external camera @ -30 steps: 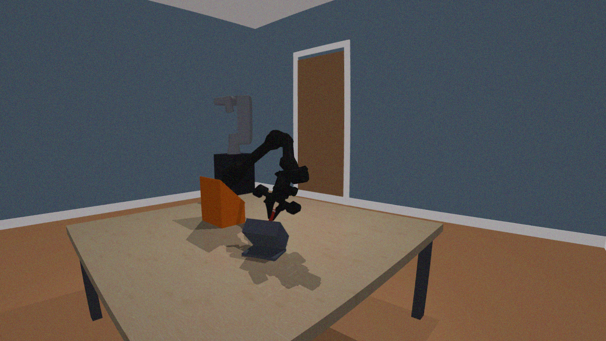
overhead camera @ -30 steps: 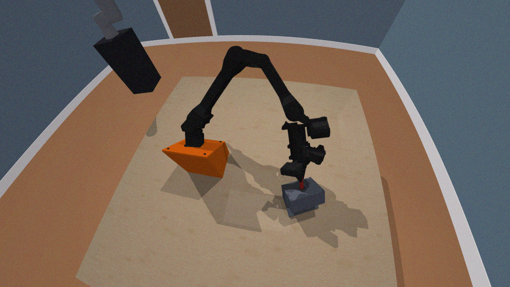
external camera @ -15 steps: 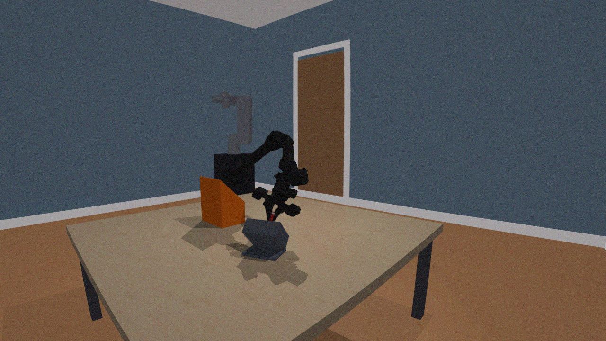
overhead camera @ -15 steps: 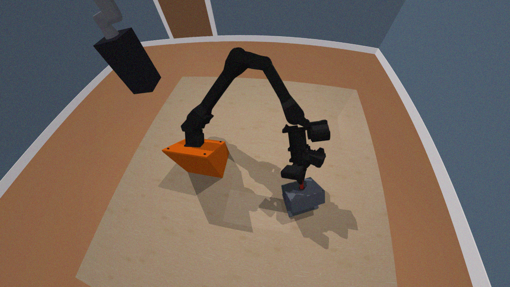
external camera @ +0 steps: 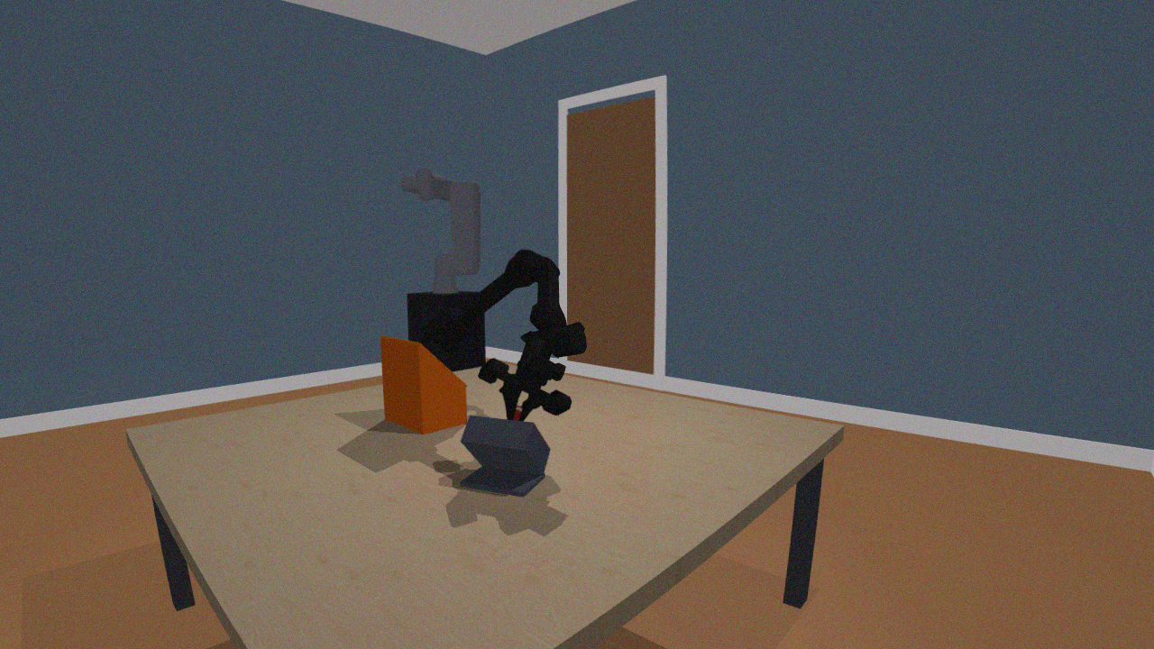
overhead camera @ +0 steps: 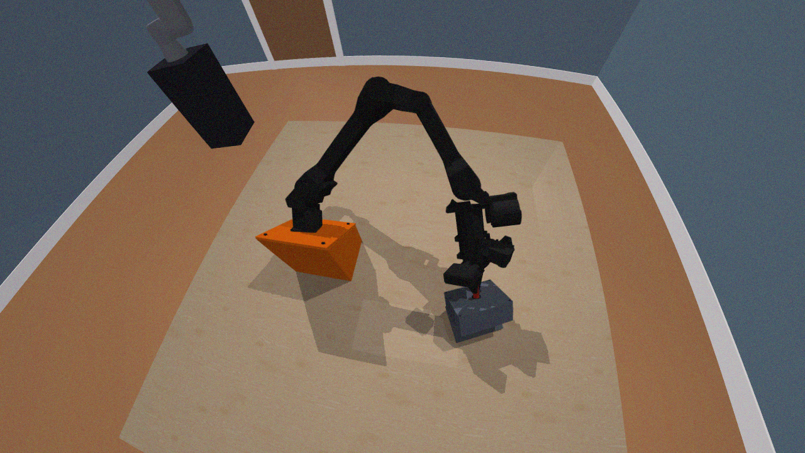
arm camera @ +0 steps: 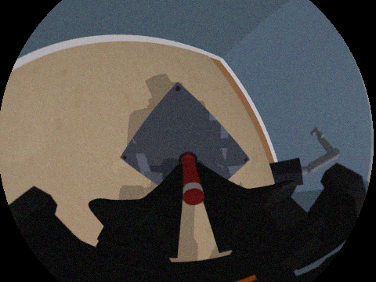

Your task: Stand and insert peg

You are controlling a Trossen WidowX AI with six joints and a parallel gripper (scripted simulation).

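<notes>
My gripper tip is now 10 mm to the right of the red peg and 10 mm below it. Also, from my gripper tip: grey sloped panel: 30 mm to the right, 30 mm below, 10 mm ahead.
</notes>
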